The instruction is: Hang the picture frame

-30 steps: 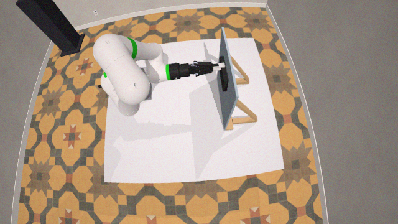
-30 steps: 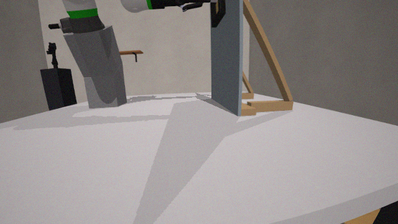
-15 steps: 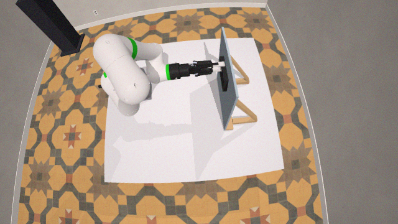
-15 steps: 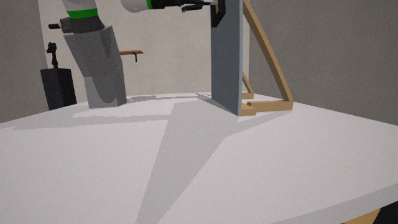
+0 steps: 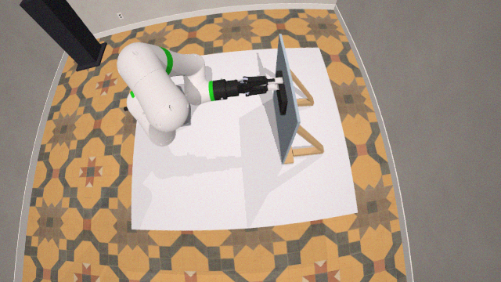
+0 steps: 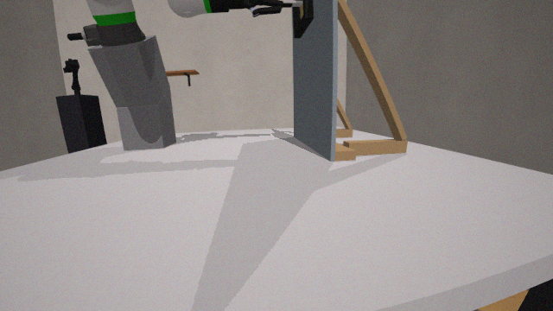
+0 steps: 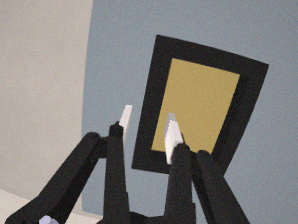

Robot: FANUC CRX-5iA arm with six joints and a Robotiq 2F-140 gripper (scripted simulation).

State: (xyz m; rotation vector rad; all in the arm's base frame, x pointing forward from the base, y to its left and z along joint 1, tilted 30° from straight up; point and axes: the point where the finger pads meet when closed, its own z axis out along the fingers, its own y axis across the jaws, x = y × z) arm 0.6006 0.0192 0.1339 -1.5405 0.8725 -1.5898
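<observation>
My hand is 5 cm above the picture frame, 4 cm short of it and 2 cm to the left of it. From my hand the other things lie so: grey-blue board (21 cm below, 5 cm ahead).
</observation>
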